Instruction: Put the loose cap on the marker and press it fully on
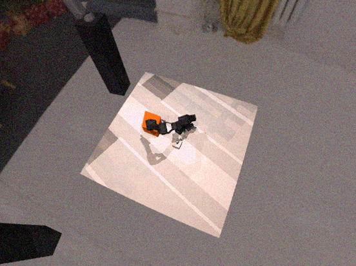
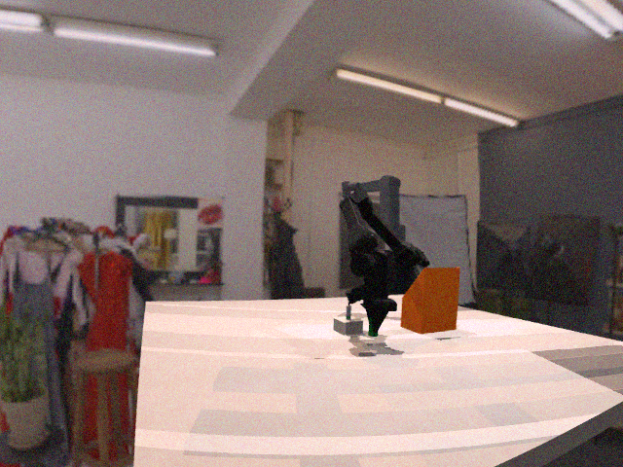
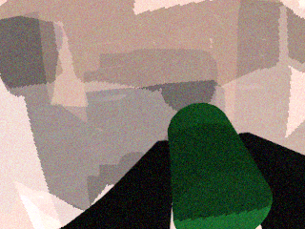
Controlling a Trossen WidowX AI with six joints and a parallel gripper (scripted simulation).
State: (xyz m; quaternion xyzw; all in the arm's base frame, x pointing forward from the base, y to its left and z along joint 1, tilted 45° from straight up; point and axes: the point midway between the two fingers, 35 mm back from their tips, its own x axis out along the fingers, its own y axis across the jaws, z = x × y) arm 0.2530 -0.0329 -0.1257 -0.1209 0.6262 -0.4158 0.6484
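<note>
The grey holder block lies 15 cm to the right of my gripper tip, 2 cm below it and 2 cm behind it. From my gripper tip the other things lie so: green cap (1 cm above).
</note>
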